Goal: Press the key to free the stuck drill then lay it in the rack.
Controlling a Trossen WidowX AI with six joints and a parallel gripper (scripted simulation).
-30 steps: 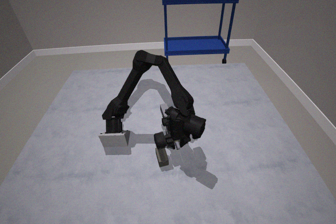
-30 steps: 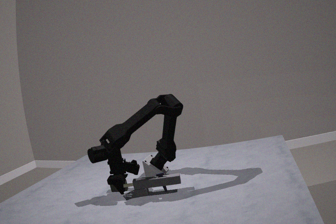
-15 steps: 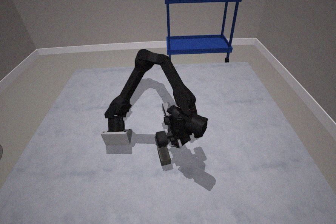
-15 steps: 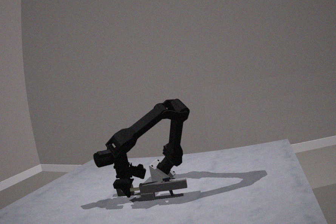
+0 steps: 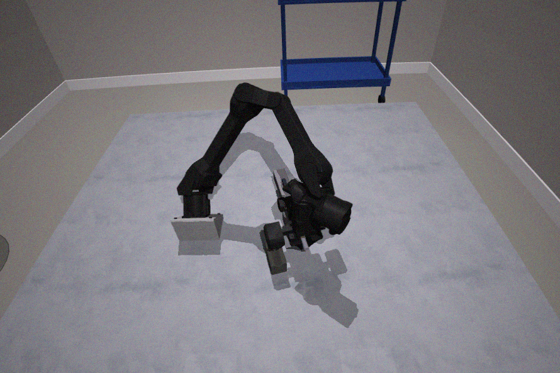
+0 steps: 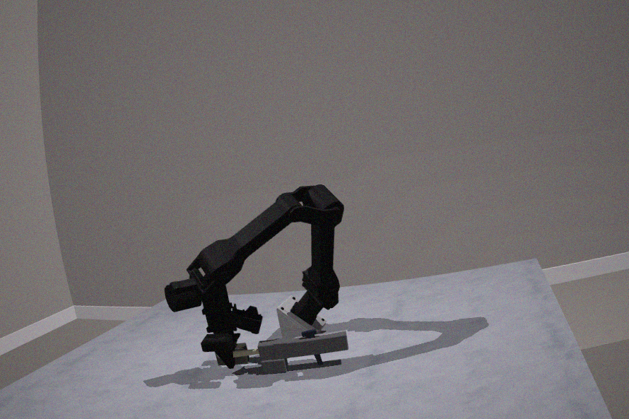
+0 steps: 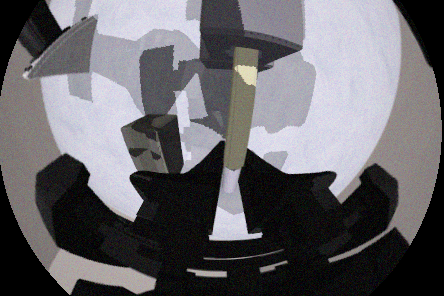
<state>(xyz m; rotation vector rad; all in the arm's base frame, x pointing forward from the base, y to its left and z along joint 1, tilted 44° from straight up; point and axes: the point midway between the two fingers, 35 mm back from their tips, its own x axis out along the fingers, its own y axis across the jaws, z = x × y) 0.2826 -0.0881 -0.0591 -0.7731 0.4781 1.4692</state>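
Right now my gripper tip is 1 cm past the drill, 4 cm to the right of it and 3 cm below it. Also, from my gripper tip: blue key: 3 cm behind, 18 cm to the left, 4 cm above; then grey housing block: 3 cm behind, 15 cm to the left, 3 cm above; then rack: 7 cm behind, 2 cm to the right.
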